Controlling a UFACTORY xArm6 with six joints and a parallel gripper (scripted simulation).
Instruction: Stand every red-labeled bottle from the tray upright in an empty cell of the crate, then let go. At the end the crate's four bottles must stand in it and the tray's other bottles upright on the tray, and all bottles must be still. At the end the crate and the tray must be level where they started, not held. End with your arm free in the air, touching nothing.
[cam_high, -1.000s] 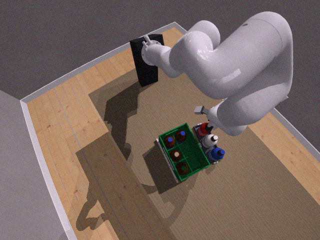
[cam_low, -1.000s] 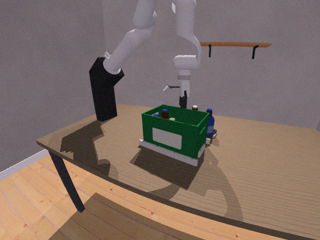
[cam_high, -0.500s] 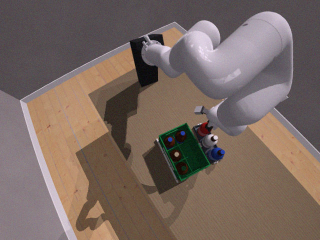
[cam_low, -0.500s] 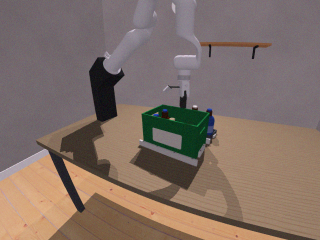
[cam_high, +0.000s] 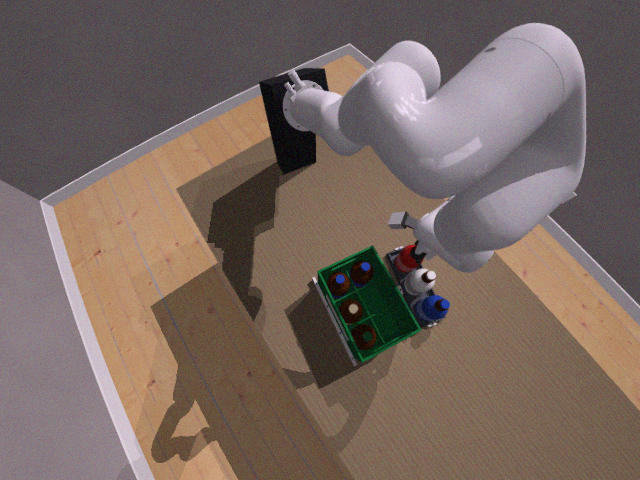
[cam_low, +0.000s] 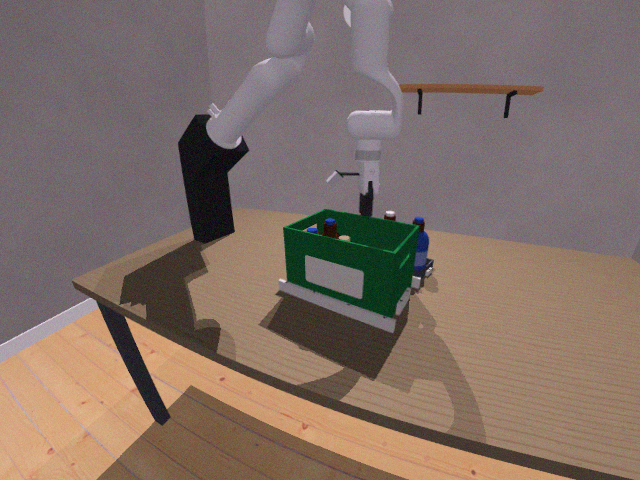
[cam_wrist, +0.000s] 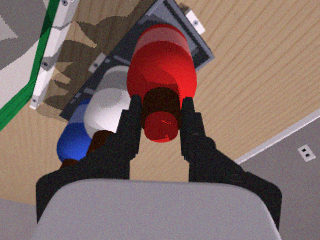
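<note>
Now: the red-labeled bottle 70 mm below my hand. Round my hand: white-labeled bottle 60 mm ahead, 60 mm to the right, 70 mm below; grey tray 60 mm ahead, 60 mm to the right, 140 mm below; blue-labeled bottle 130 mm ahead, 120 mm to the right, 70 mm below.
</note>
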